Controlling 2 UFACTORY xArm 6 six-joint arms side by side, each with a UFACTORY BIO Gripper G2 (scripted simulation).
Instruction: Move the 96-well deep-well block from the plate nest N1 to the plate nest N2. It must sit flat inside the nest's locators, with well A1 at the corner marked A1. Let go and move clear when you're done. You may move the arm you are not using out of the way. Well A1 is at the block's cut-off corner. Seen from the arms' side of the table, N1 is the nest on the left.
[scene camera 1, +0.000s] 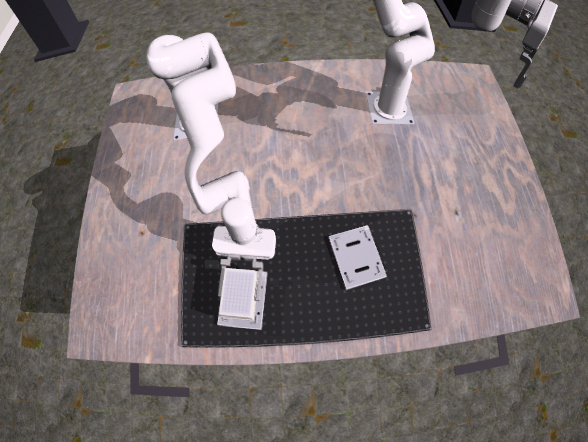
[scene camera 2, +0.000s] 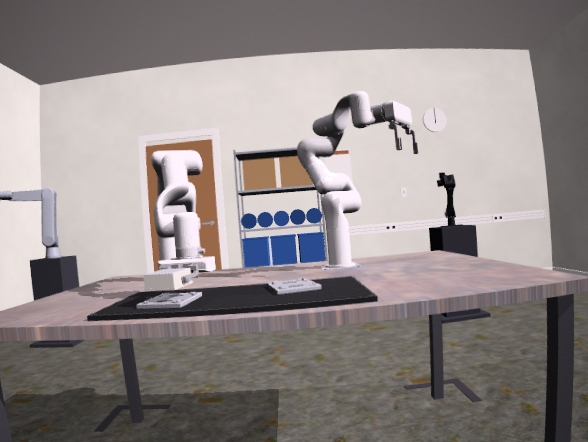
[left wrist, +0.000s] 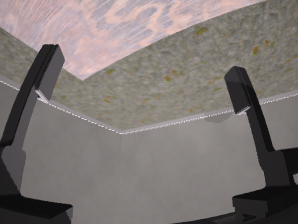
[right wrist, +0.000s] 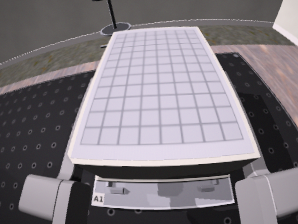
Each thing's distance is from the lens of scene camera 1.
my right gripper (scene camera 1: 238, 298): 100 cm
white deep-well block (scene camera 1: 237, 301): 97 cm
